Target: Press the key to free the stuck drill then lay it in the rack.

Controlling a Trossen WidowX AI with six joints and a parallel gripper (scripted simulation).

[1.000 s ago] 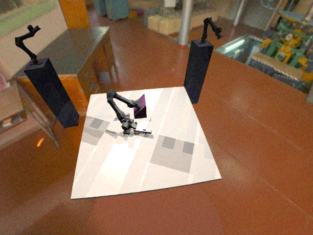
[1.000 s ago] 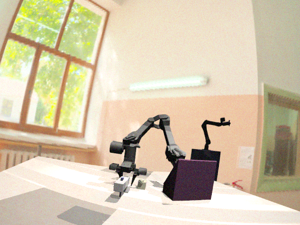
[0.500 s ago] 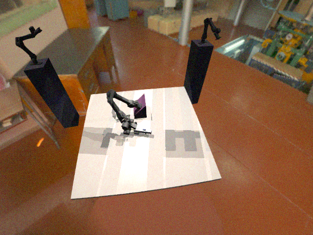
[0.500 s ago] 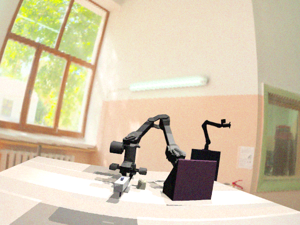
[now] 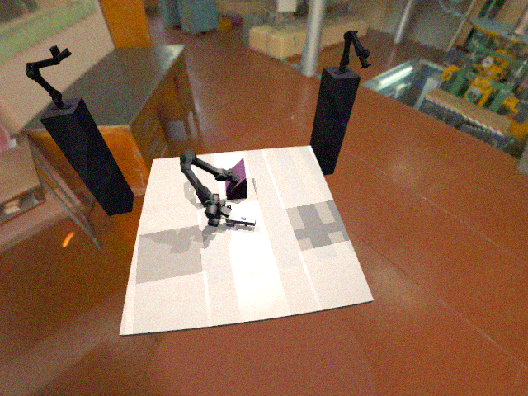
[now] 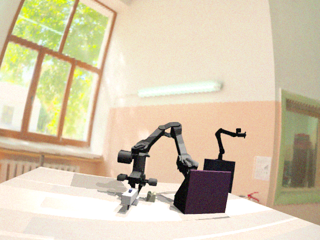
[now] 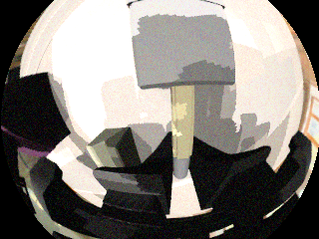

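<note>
Now: gripper tip 20 mm short of the pale yellow drill, 40 mm to the right of it and 40 mm below it. Also, from my gripper tip: blue key (70 mm ahead, 150 mm to the left, 40 mm above); olive rack (80 mm behind, 10 mm to the left, 10 mm above).
</note>
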